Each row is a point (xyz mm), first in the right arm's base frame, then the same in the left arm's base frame.
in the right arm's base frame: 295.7 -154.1 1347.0
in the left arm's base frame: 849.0 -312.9 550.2
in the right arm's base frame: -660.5 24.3 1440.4
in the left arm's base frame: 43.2 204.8 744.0
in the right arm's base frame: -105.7 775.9 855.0
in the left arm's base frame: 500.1 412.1 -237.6
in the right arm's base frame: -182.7 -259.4 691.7
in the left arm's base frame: 161.5 -504.1 150.0
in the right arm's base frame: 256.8 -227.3 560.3
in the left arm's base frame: 524.3 -681.5 -69.9
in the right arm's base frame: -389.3 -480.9 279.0
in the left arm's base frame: -216.6 -788.4 -45.7
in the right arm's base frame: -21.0 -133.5 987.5
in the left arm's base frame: 438.2 -332.8 303.6
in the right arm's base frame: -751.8 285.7 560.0
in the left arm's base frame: -293.8 99.3 -108.7
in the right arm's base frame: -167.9 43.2 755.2
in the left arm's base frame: 258.9 -227.2 51.7
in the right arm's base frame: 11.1 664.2 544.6
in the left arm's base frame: 476.0 151.2 -469.6
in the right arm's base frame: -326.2 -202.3 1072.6
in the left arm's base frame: 174.6 -251.5 474.0
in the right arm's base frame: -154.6 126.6 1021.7
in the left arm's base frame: 380.9 -52.8 232.9
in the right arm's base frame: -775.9 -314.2 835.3
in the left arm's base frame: -342.4 -288.1 424.0
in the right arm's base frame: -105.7 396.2 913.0
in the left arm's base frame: 442.8 114.3 -1.9
